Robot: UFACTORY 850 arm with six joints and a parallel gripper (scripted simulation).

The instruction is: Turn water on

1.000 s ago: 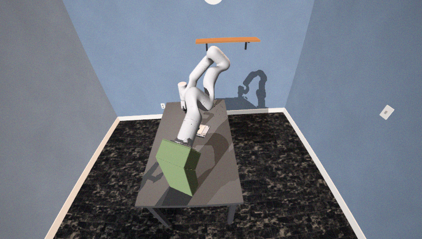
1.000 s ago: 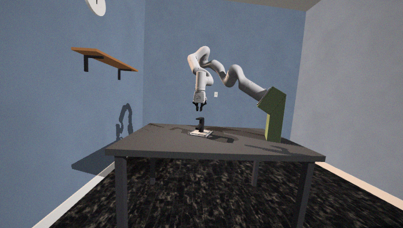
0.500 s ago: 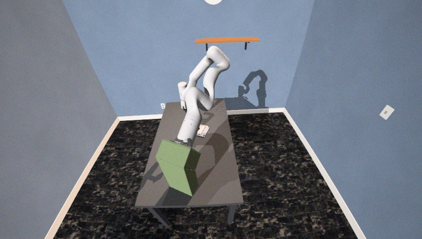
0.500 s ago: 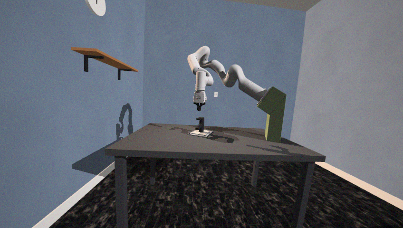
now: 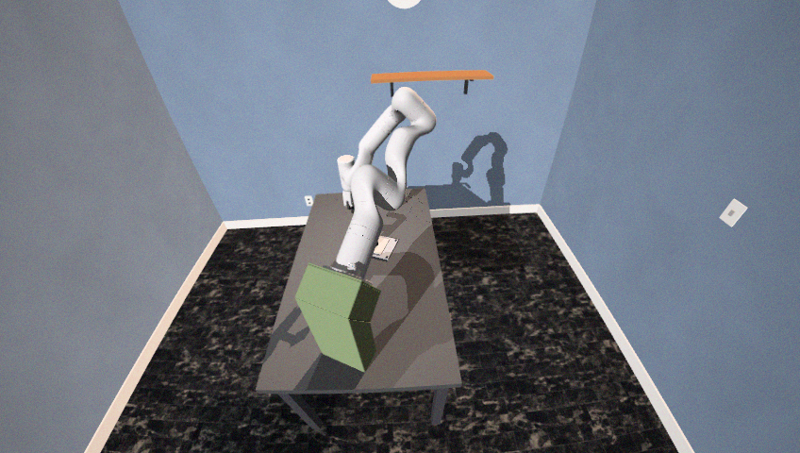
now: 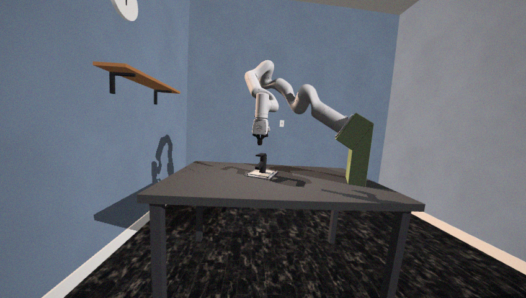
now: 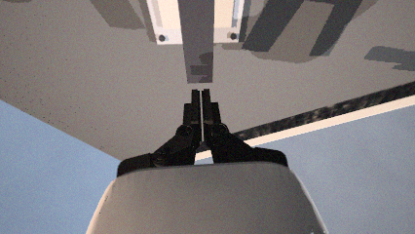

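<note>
Right now my hand is 100 mm above the lever, 50 mm to the left of it and 50 mm past it. Also, from my hand: base plate: 230 mm below, 70 mm to the right, 70 mm behind.
</note>
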